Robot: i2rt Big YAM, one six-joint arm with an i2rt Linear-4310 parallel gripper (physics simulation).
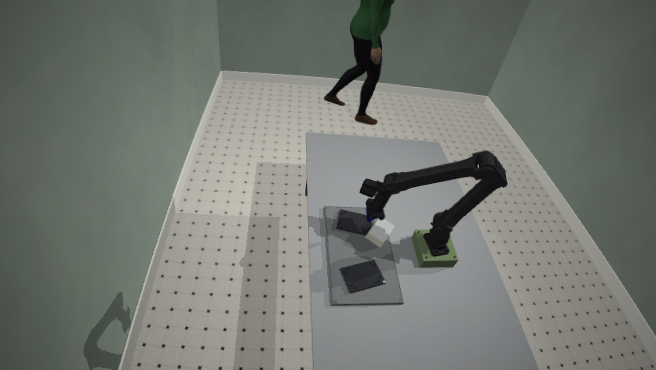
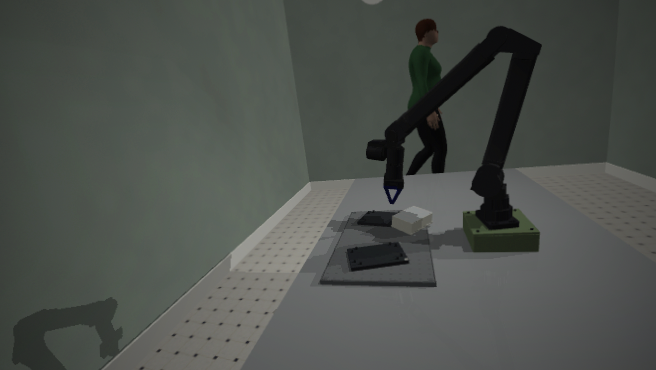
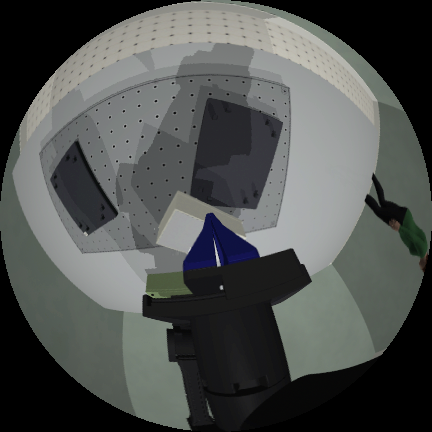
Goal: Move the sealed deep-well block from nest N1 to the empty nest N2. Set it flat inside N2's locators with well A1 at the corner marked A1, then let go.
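Places are measured from the arm's base along level axes (x up, y left, z back), in millimetres.
Pixels of known places: gripper, fingertip midpoint: (image 1: 368,221) (image 2: 391,203) (image 3: 209,216); arm's base at its link origin: (image 1: 435,244) (image 2: 495,220).
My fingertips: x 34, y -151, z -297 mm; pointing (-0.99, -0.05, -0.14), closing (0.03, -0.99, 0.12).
Ahead of a thing's pixels: the offset from my fingertips to its top centre.
The white block {dx -31, dy +24, dz +66 mm} (image 1: 380,232) (image 2: 411,219) (image 3: 181,228) lies askew at the arm-side edge of the far dark nest {dx -62, dy -61, dz -34 mm} (image 1: 350,221) (image 2: 374,219) (image 3: 240,150), outside its locators. It looks tilted; its underside is hidden. The near dark nest {dx -62, dy +229, dz -78 mm} (image 1: 362,276) (image 2: 377,256) (image 3: 82,187) holds no block and has a small white mark at one corner. The nest labels and the block's well A1 cannot be read. My gripper (image 1: 370,217) (image 2: 392,201) (image 3: 209,216) is shut and empty, its blue fingertips together above the far nest, beside and higher than the block.
Both nests sit on a grey perforated board {dx -83, dy +96, dz -48 mm} (image 1: 332,265) (image 2: 377,278) (image 3: 125,120) on the table. The arm's green base (image 1: 435,262) (image 2: 505,242) (image 3: 165,285) stands to the right of the board. A person in green (image 1: 370,27) (image 2: 424,75) (image 3: 412,232) is beyond the table.
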